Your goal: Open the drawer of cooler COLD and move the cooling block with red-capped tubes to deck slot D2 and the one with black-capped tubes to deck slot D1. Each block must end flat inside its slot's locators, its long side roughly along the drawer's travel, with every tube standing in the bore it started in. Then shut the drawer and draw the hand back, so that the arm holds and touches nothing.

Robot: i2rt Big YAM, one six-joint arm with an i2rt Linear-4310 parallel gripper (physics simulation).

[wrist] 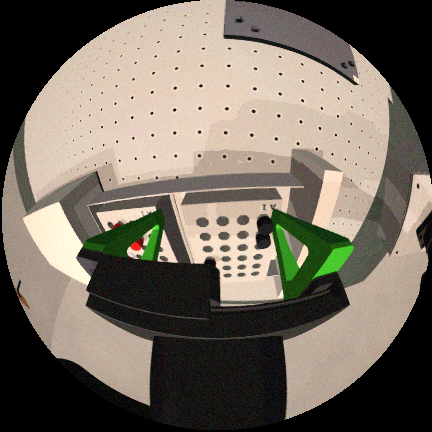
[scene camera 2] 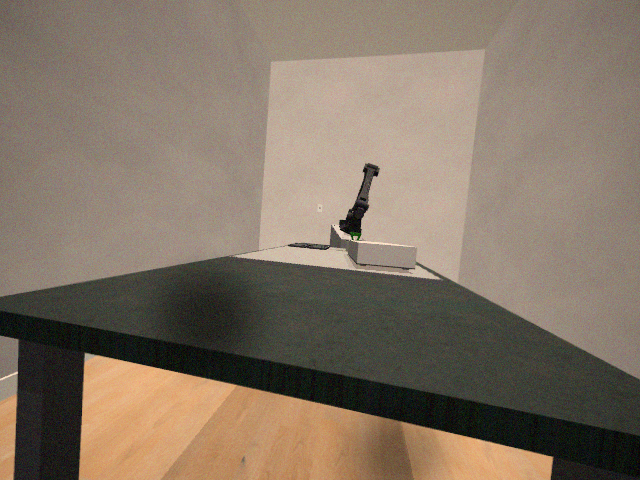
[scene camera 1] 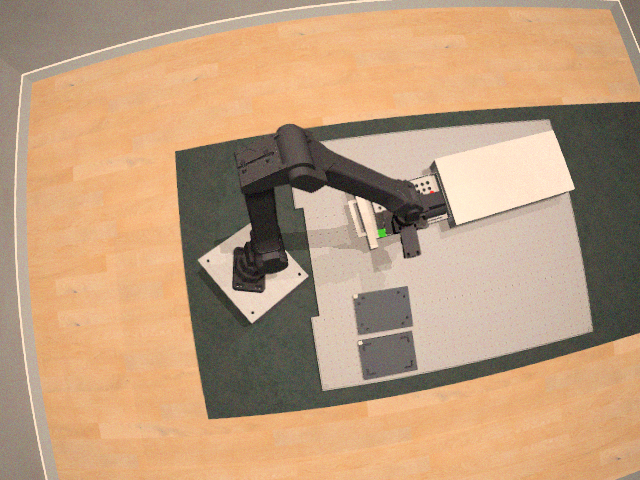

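Seen in the pictures: gripper, between the fingertips: [wrist: 216, 214]; arm's base, origin of its link: [scene camera 2: 347, 231] [scene camera 1: 248, 270].
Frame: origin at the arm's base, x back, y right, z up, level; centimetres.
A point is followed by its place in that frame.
Cooler COLD [scene camera 1: 504, 178] {x -72.3, y -33.9, z -4.3 cm} [scene camera 2: 385, 254] {x -94.6, y -42.7, z -7.1 cm} stands with its drawer [scene camera 1: 368, 224] {x -31.4, y -16.3, z -6.8 cm} [wrist: 327, 200] {x -32.7, y -12.3, z -6.8 cm} pulled open. The block with black-capped tubes [wrist: 250, 207] {x -37.9, y -15.9, z -8.6 cm} lies in the drawer by its front; black caps [wrist: 264, 225] {x -36.6, y -16.4, z -7.2 cm} show near one finger. The block with red-capped tubes [scene camera 1: 433, 180] [wrist: 112, 215] lies deeper in the drawer, partly behind a finger and the hand. My gripper [wrist: 216, 214] {x -40.4, y -17.3, z -8.3 cm} [scene camera 2: 355, 236] {x -40.4, y -17.3, z -8.3 cm} is open and empty over the drawer. In the wrist view its green fingers appear on either side of the black-capped block, one by the gap between the blocks, the other by the drawer front. Finger contact is unclear.
Two grey deck slots [scene camera 1: 383, 310] {x -38.2, y 7.6, z -11.9 cm} [scene camera 1: 387, 354] {x -40.6, y 20.5, z -12.0 cm} lie beside the drawer on the perforated board [scene camera 1: 491, 289] {x -72.2, y -0.7, z -13.1 cm}; their labels are unreadable. The nearer slot [wrist: 290, 32] partly shows in the wrist view. The arm's white base plate [scene camera 1: 222, 258] {x 7.1, y -2.5, z 1.7 cm} stands left of the board. The drawer's side walls rise beside the blocks.
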